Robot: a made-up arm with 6 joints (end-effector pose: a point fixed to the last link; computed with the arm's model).
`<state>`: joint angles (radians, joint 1 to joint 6).
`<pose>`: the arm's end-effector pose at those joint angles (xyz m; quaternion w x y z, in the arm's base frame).
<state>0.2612 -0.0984 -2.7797 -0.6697 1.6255 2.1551</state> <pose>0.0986 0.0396 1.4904 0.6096 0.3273 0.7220 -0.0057</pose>
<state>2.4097 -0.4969 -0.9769 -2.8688 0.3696 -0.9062</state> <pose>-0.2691 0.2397 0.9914 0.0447 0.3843 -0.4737 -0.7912</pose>
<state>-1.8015 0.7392 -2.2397 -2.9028 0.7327 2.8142</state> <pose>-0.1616 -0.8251 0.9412 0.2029 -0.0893 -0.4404 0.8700</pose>
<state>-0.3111 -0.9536 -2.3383 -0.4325 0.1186 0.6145</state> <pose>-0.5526 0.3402 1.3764 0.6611 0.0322 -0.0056 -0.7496</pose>
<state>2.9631 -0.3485 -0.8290 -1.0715 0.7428 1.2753</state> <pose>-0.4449 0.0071 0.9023 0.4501 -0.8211 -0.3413 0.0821</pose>
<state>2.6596 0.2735 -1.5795 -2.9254 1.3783 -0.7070</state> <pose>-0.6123 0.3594 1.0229 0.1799 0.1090 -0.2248 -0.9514</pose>
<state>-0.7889 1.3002 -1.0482 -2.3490 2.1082 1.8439</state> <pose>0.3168 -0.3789 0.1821 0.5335 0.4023 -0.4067 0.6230</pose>
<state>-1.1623 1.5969 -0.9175 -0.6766 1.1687 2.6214</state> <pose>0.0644 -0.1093 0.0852 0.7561 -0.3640 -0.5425 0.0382</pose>
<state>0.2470 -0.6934 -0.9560 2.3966 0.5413 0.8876</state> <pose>0.2492 0.0854 1.0928 0.3661 0.2422 0.4678 0.7671</pose>
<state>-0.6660 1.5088 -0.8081 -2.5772 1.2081 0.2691</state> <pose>0.1147 -0.1017 0.0500 0.3266 0.9334 0.1376 -0.0557</pose>
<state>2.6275 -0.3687 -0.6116 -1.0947 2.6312 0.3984</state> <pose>-0.1224 0.1384 0.8200 0.1320 0.5872 0.0726 0.7953</pose>
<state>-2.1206 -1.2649 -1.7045 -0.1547 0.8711 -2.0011</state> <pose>0.2863 0.2940 1.2822 0.8481 0.3099 -0.3892 0.1821</pose>
